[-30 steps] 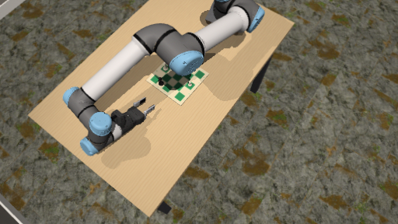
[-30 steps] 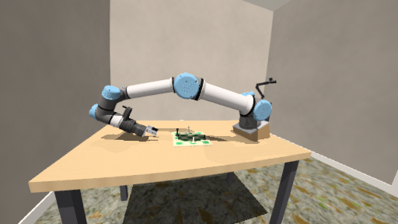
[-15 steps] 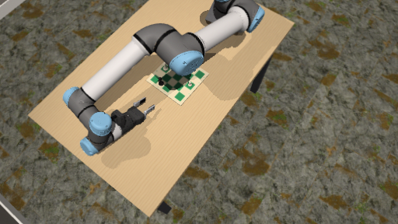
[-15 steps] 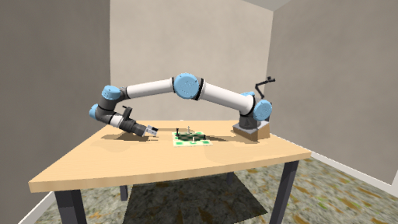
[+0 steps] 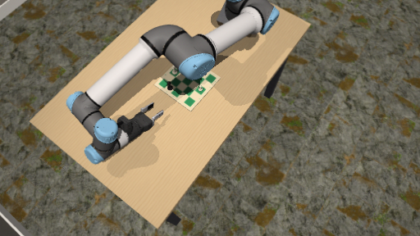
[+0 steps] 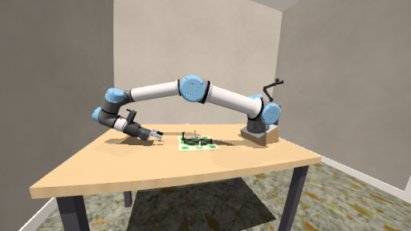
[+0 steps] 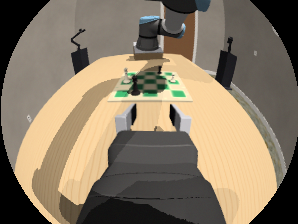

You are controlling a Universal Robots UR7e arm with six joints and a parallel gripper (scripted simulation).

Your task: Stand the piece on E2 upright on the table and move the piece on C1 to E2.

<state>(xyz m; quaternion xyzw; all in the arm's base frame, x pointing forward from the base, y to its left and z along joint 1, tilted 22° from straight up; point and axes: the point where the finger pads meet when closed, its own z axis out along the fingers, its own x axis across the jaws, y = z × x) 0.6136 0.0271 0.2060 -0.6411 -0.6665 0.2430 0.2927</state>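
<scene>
Right now my hand is 29 cm past the small black piece, 3 cm above it and 2 cm to the right of it. From my hand the other things lie so: chessboard: 21 cm behind, 5 cm below, 1 cm to the right; small pale piece: 22 cm behind, 6 cm to the left, 3 cm below.
</scene>
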